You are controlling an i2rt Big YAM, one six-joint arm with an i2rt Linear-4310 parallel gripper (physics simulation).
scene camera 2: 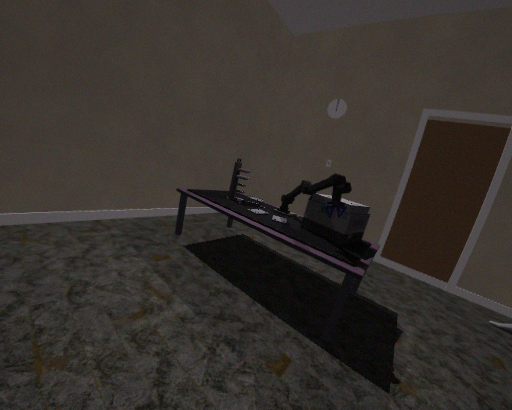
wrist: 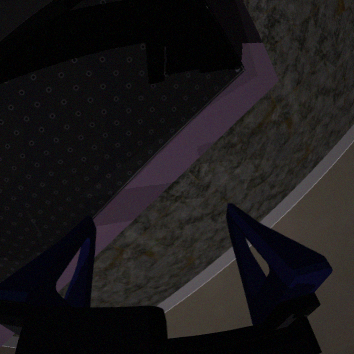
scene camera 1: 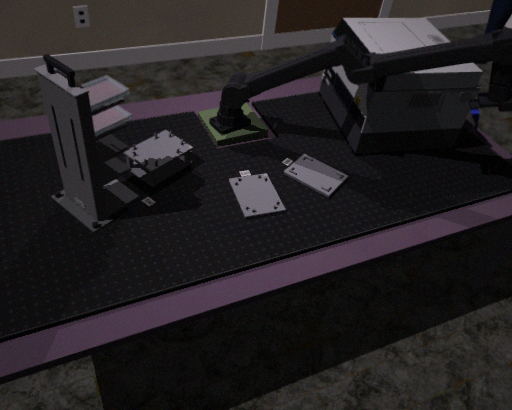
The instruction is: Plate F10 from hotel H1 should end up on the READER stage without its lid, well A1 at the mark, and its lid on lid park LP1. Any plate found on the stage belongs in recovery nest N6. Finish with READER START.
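Where they show: gripper, fingertip midpoint: (scene camera 2: 334,217) (wrist: 159,216) (scene camera 1: 494,128); arm's base, link origin: (scene camera 2: 283,211) (scene camera 1: 230,123).
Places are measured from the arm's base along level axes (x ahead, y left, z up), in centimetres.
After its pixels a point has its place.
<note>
My gripper (scene camera 2: 336,211) {x 59.7, y 52.3, z 19.0 cm} (wrist: 159,216) {x 59.7, y 52.3, z 19.0 cm} is open and empty, its blue fingers apart, beside the large grey and white reader box (scene camera 1: 425,107) {x 40.2, y 45.5, z 16.7 cm} (scene camera 2: 336,218) {x 43.1, y 53.0, z 16.4 cm} at the table's right end. One blue finger shows near the right edge in scene camera 1. The reader's stage does not show. A tall grey hotel tower (scene camera 1: 70,142) {x 15.6, y -56.4, z 21.6 cm} (scene camera 2: 235,181) {x 16.0, y -53.1, z 17.3 cm} stands at the left, with two pinkish plates (scene camera 1: 106,92) {x 13.8, y -45.7, z 31.3 cm} (scene camera 1: 111,120) {x 14.9, y -45.8, z 24.2 cm} on shelves behind it. Two flat grey pads (scene camera 1: 257,196) {x 34.1, y -12.7, z -0.2 cm} (scene camera 1: 316,175) {x 35.3, y 8.8, z 0.0 cm} with corner pegs lie mid-table. Their labels, and which is LP1 or N6, cannot be read.
A raised grey platform (scene camera 1: 159,146) {x 6.3, y -29.4, z 4.9 cm} with pegs stands beside the tower. The arm's base stands on a green pad (scene camera 1: 212,131) {x 0.9, y -7.6, z -0.2 cm} at the back of the table. The arm reaches across the reader. The table's purple edge (scene camera 1: 280,255) (wrist: 165,160) runs below the gripper in the wrist view.
</note>
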